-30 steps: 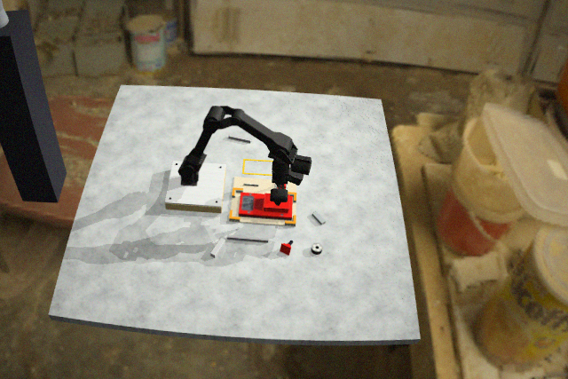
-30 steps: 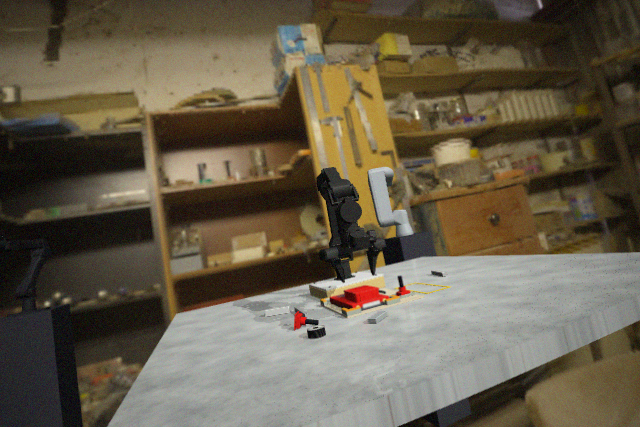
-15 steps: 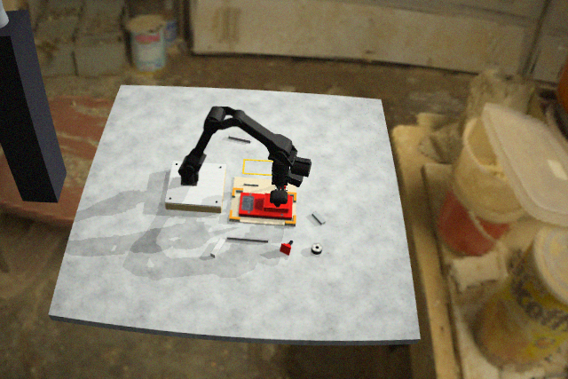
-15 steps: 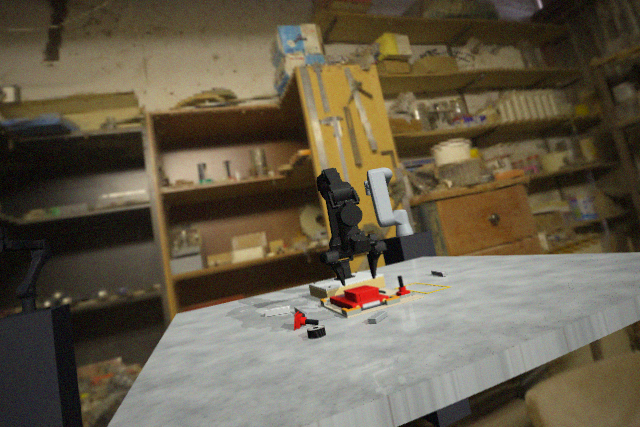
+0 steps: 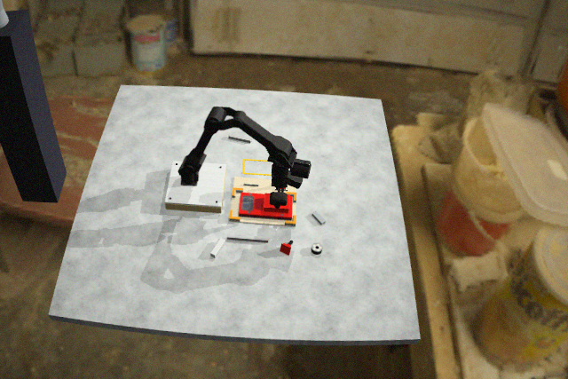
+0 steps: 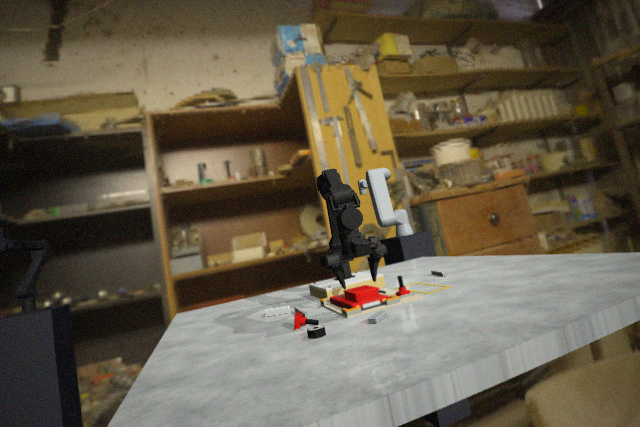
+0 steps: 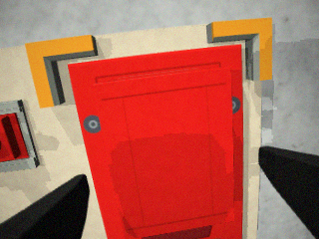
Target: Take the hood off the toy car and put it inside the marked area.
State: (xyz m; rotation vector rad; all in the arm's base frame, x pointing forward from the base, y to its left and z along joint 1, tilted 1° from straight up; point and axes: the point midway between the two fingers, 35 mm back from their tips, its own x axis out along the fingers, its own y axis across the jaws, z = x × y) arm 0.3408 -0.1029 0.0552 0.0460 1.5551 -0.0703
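My gripper tip is now 20 mm above the hood. Round my gripper tip: black wheel: 190 mm to the right, 140 mm ahead, 50 mm below; rod: 150 mm to the right, 110 mm behind, 50 mm below.
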